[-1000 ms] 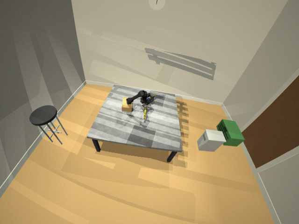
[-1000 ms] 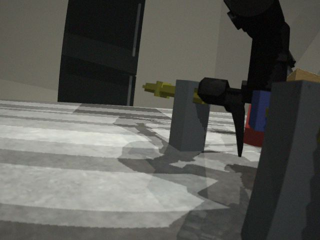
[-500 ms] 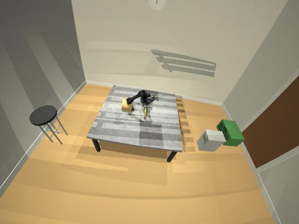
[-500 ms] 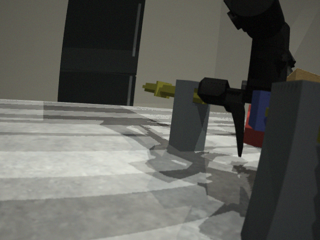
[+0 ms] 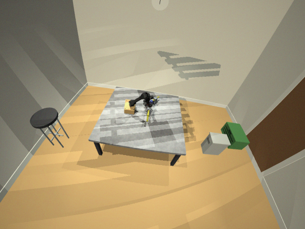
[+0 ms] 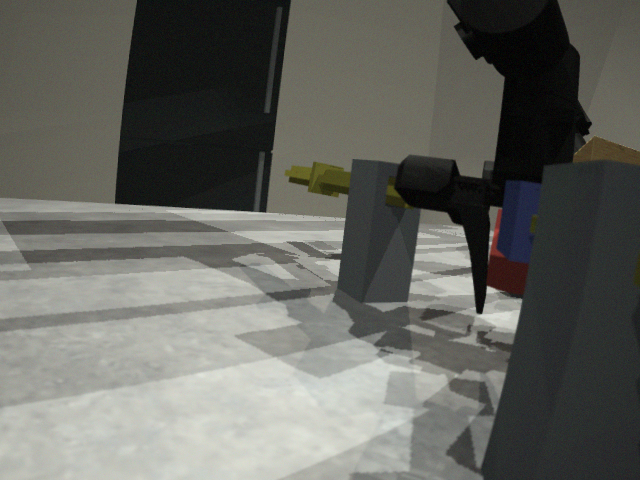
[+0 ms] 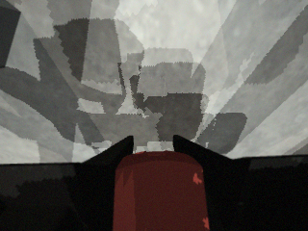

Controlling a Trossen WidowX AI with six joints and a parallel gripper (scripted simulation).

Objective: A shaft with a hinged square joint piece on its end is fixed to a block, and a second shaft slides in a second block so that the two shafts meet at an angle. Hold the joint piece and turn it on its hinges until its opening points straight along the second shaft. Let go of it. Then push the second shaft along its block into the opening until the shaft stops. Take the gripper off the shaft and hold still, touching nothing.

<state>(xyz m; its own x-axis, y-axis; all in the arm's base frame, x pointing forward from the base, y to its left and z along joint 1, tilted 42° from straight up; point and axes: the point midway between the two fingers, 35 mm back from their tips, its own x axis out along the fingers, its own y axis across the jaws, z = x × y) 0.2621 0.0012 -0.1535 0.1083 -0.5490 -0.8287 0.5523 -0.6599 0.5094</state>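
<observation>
The red square joint piece is 5 cm above my gripper tip.
</observation>
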